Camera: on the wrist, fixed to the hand. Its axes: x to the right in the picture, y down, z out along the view.
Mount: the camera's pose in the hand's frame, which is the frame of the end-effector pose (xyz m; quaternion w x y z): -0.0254 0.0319 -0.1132 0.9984 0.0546 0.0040 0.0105
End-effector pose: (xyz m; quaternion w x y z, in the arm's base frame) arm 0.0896 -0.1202 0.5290 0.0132 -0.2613 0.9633 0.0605
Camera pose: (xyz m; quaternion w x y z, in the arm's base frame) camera 0.0961 -0.0941 0.6463 0.0230 -0.2503 0.9679 0.0069
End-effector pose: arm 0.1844 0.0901 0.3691 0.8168 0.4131 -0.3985 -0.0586
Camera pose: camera 0.2390 0.1928 0.3382 0.7952 0.4531 -0.4021 -0.0265
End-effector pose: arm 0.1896 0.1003 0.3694 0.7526 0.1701 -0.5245 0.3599
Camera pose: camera 0.2373 0.1846 0.2980 0.7405 0.2040 -0.5028 0.3966
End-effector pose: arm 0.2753 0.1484 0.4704 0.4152 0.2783 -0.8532 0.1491
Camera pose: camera 0.3397 0.2378 0.5187 0.4012 0.2910 -0.8450 0.2009
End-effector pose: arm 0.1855 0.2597 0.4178 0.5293 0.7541 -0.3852 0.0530
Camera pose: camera 0.1846 0.3635 0.4787 0.4883 0.7776 -0.3875 0.0825
